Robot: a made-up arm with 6 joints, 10 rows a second.
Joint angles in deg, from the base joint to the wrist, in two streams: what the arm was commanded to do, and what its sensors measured. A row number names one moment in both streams.
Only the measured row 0 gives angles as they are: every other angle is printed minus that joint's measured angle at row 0.
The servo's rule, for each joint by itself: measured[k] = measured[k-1] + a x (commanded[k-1-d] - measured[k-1]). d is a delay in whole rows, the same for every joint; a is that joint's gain. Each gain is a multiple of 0.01, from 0.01 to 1. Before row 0 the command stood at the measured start. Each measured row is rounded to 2 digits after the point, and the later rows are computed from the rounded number. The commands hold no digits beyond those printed.
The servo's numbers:
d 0
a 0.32 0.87 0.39 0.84 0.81 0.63
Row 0, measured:
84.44 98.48 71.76 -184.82 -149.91 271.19
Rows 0 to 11, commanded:
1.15 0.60 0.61 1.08 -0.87 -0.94
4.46 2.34 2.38 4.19 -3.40 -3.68
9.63 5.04 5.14 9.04 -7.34 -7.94
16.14 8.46 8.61 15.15 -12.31 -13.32
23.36 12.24 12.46 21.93 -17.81 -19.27
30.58 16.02 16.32 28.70 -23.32 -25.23
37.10 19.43 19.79 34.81 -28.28 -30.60
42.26 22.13 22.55 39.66 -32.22 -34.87
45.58 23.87 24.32 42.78 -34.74 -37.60
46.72 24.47 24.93 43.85 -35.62 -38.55
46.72 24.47 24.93 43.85 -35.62 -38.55
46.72 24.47 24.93 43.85 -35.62 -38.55
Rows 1 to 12, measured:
0.37 0.52 0.24 0.91 -0.70 -0.59
1.68 2.10 1.07 3.67 -2.89 -2.54
4.22 4.66 2.66 8.18 -6.49 -5.94
8.03 7.97 4.98 14.03 -11.20 -10.59
12.94 11.68 7.90 20.67 -16.55 -16.06
18.58 15.46 11.18 27.42 -22.03 -21.84
24.51 18.91 14.54 33.63 -27.09 -27.36
30.19 21.71 17.66 38.70 -31.25 -32.09
35.11 23.59 20.26 42.13 -34.08 -35.56
38.83 24.36 22.08 43.57 -35.33 -37.44
41.35 24.46 23.19 43.81 -35.56 -38.14
43.07 24.47 23.87 43.84 -35.61 -38.40

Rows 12 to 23, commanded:
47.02 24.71 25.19 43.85 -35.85 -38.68
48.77 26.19 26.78 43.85 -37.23 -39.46
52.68 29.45 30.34 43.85 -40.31 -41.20
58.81 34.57 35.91 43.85 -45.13 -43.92
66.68 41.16 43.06 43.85 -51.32 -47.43
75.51 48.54 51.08 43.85 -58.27 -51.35
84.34 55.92 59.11 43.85 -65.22 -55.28
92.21 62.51 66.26 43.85 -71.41 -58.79
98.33 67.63 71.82 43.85 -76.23 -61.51
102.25 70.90 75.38 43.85 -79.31 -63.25
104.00 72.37 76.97 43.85 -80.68 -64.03
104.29 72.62 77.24 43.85 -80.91 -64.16
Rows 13 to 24, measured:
44.33 24.68 24.38 43.85 -35.80 -38.58
45.75 25.99 25.32 43.85 -36.96 -39.13
47.97 29.00 27.28 43.85 -39.67 -40.43
51.44 33.85 30.65 43.85 -44.09 -42.63
56.32 40.21 35.49 43.85 -49.95 -45.65
62.46 47.46 41.57 43.85 -56.69 -49.24
69.46 54.82 48.41 43.85 -63.60 -53.05
76.74 61.51 55.37 43.85 -69.93 -56.67
83.65 66.83 61.79 43.85 -75.03 -59.72
89.60 70.37 67.09 43.85 -78.50 -61.94
94.21 72.11 70.94 43.85 -80.27 -63.26
97.44 72.55 73.40 43.85 -80.79 -63.83

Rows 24 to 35, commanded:
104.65 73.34 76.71 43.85 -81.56 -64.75
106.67 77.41 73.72 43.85 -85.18 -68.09
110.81 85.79 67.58 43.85 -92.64 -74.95
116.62 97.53 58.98 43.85 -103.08 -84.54
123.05 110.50 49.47 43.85 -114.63 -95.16
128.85 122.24 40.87 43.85 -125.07 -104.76
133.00 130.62 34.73 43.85 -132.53 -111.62
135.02 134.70 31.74 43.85 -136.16 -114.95
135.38 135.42 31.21 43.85 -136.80 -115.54
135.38 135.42 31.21 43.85 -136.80 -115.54
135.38 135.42 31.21 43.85 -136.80 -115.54
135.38 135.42 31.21 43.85 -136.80 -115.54
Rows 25 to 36, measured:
99.75 73.24 74.69 43.85 -81.41 -64.41
101.96 76.87 74.31 43.85 -84.46 -66.73
104.79 84.63 71.69 43.85 -91.09 -71.91
108.58 95.85 66.73 43.85 -100.80 -79.87
113.21 108.60 60.00 43.85 -112.00 -89.50
118.21 120.47 52.54 43.85 -122.59 -99.11
122.94 129.30 45.59 43.85 -130.64 -106.99
126.81 134.00 40.19 43.85 -135.11 -112.00
129.55 135.24 36.69 43.85 -136.48 -114.23
131.42 135.40 34.55 43.85 -136.74 -115.06
132.69 135.42 33.25 43.85 -136.79 -115.36
133.55 135.42 32.45 43.85 -136.80 -115.47

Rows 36 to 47, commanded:
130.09 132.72 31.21 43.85 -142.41 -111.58
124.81 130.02 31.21 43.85 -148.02 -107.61
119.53 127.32 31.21 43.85 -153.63 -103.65
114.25 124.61 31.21 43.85 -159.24 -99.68
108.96 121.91 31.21 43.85 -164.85 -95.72
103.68 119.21 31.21 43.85 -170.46 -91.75
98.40 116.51 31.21 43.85 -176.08 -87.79
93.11 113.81 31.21 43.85 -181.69 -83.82
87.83 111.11 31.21 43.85 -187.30 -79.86
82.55 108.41 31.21 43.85 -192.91 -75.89
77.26 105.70 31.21 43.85 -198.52 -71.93
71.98 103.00 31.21 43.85 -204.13 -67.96
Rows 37 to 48, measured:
132.44 133.07 31.97 43.85 -141.34 -113.02
130.00 130.42 31.67 43.85 -146.75 -109.61
126.65 127.72 31.49 43.85 -152.32 -105.86
122.68 125.01 31.38 43.85 -157.93 -101.97
118.29 122.31 31.31 43.85 -163.54 -98.03
113.61 119.61 31.27 43.85 -169.15 -94.07
108.74 116.91 31.25 43.85 -174.76 -90.11
103.74 114.21 31.23 43.85 -180.37 -86.15
98.65 111.51 31.22 43.85 -185.98 -82.19
93.50 108.81 31.22 43.85 -191.59 -78.22
88.30 106.10 31.22 43.85 -197.20 -74.26
83.08 103.40 31.22 43.85 -202.81 -70.29

